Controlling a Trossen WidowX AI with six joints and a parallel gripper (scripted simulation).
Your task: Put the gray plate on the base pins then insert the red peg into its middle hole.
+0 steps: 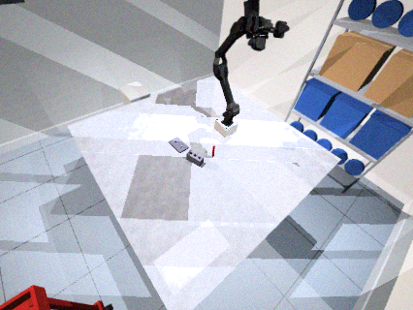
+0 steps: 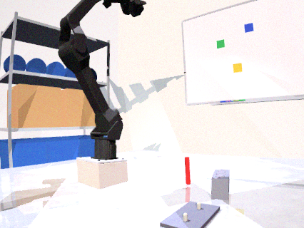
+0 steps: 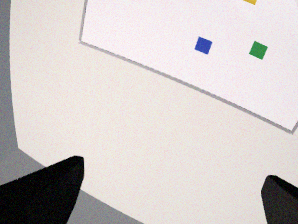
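Now: gripper tip 27 cm short of the gray plate, 16 cm to the left of it and 66 cm above it. Also, from my gripper tip: base 25 cm ahead, 32 cm to the right, 69 cm below; then red peg 16 cm ahead, 11 cm to the right, 66 cm below.
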